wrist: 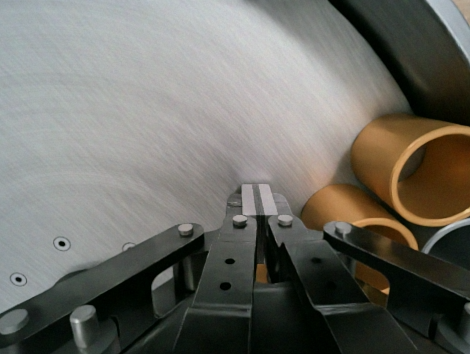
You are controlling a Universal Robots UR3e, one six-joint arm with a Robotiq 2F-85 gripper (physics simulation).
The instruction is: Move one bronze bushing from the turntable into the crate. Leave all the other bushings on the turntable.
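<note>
Two bronze bushings stand close together at the right of the wrist view: an upper bushing (pixel 376 155), open end showing, and a lower bushing (pixel 334 202), partly behind my right finger linkage. A small bronze patch (pixel 262 273) shows between the finger links; the rest of it is hidden. They are on the brushed-metal turntable (pixel 150 125). My gripper (pixel 254 201) is shut and empty, its pads together, to the left of the lower bushing in this view. The crate does not show.
A grey bushing (pixel 452 247) shows in part at the right edge, beside the bronze ones. The turntable's raised rim (pixel 425 55) curves across the upper right, close to the upper bronze bushing. Small screws (pixel 62 243) show at the lower left.
</note>
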